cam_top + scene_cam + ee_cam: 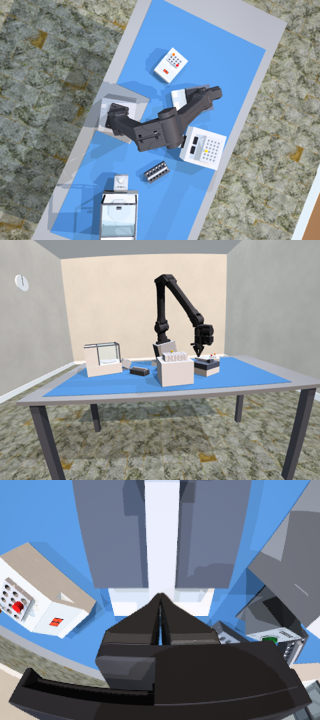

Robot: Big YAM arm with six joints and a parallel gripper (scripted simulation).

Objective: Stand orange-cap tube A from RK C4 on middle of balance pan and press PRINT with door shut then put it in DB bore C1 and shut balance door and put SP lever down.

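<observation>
The SP lever lies 30 mm ahead of my hand, 20 mm below it and 10 mm to the left of it. From my hand the other things lie so: tube rack RK: 220 mm to the right, 120 mm behind, 90 mm below; then dry block DB: 160 mm to the left, 140 mm behind, 80 mm below; then black magnet block: 420 mm to the right, 90 mm below, 50 mm behind.
</observation>
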